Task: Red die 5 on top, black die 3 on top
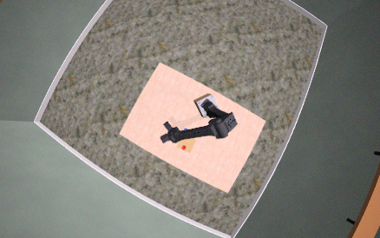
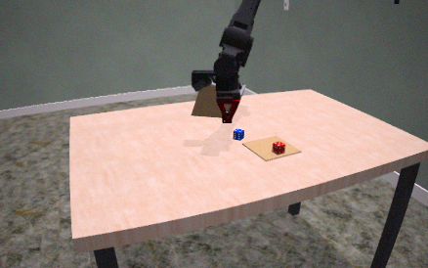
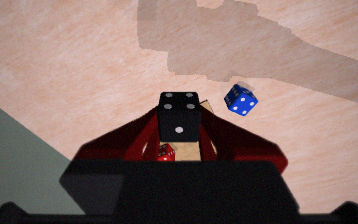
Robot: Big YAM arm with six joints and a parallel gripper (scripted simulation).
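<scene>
The blue die is 8 cm behind my hand, 6 cm to the left of it and 9 cm below it. From my hand the other things lie so: red die: 6 cm ahead, 15 cm to the left, 9 cm below; black die: right at my hand; tan mat: 2 cm ahead, 14 cm to the left, 10 cm below.
</scene>
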